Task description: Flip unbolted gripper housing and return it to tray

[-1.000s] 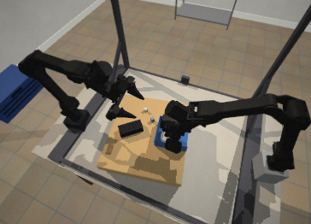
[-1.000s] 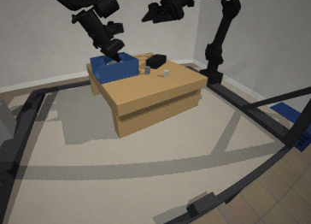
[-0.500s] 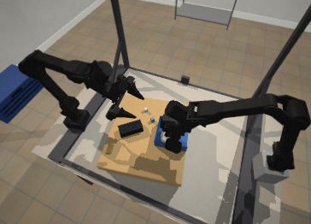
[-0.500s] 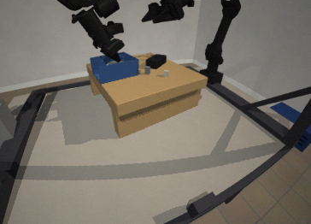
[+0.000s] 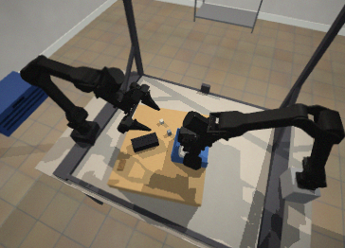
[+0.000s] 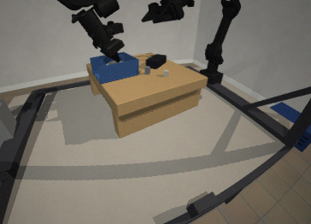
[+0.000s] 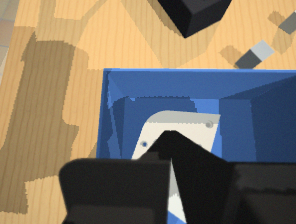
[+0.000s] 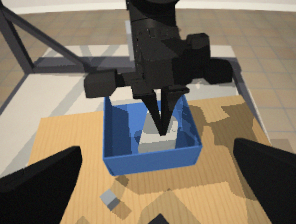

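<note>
Now: left hand 5 cm above the blue tray, 2 cm to the left of it and 2 cm past it. Round my left hand: wooden platform: 12 cm below, 10 cm to the right, 1 cm behind.
</note>
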